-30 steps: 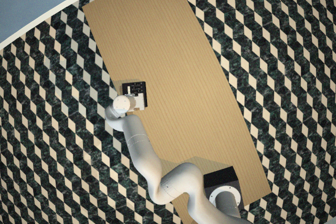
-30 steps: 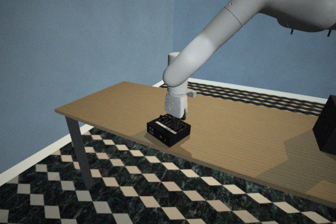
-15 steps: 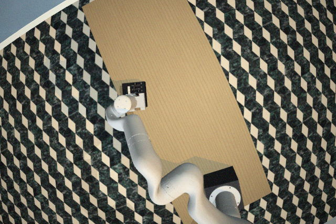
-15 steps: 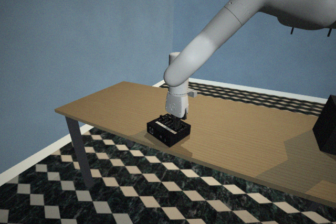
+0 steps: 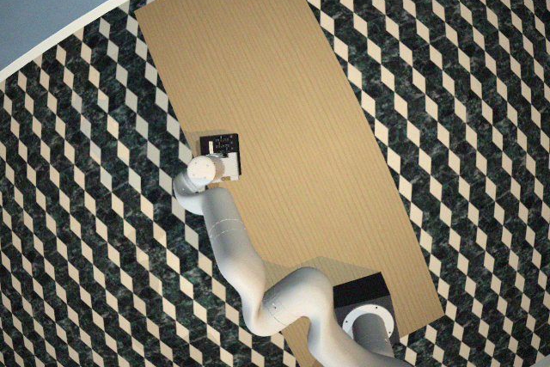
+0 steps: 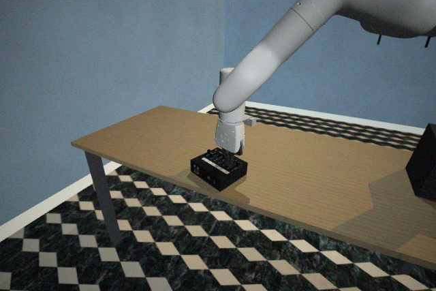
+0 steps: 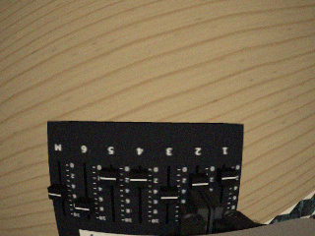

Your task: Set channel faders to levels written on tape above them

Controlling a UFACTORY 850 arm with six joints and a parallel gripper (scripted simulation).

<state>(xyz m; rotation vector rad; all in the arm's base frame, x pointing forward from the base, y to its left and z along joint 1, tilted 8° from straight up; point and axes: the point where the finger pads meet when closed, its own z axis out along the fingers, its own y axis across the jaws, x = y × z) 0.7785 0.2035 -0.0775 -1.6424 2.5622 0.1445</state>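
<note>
Now: hand 10 cm short of the master fader, 5 cm to the left of it and 1 cm above it.
</note>
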